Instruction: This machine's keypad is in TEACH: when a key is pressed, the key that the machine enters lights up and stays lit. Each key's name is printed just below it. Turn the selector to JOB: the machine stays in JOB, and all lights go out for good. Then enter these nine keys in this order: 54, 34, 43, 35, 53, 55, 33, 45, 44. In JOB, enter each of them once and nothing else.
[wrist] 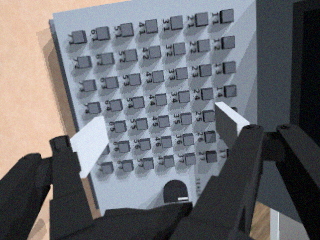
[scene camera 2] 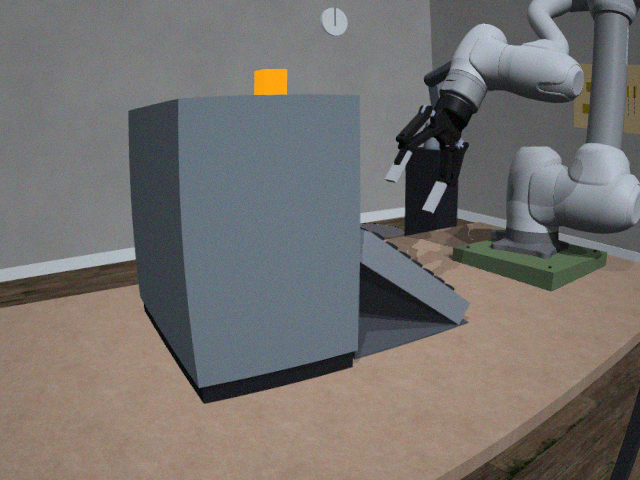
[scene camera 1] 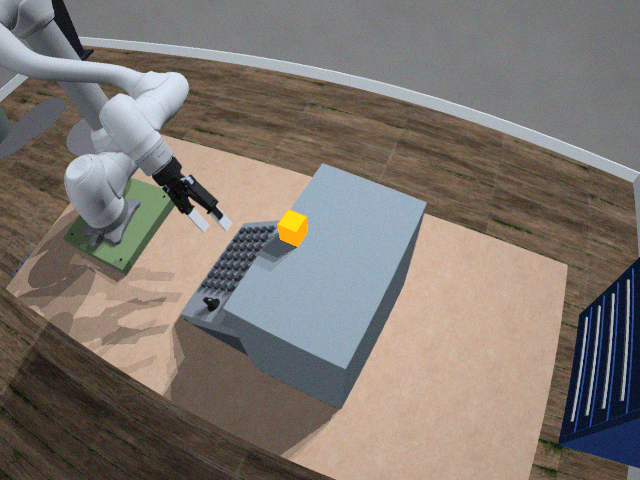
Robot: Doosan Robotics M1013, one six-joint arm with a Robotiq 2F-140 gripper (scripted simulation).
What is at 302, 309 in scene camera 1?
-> A grey machine.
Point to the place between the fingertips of the gripper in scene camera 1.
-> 216, 228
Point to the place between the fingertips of the gripper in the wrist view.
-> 159, 123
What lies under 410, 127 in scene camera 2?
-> The gripper.
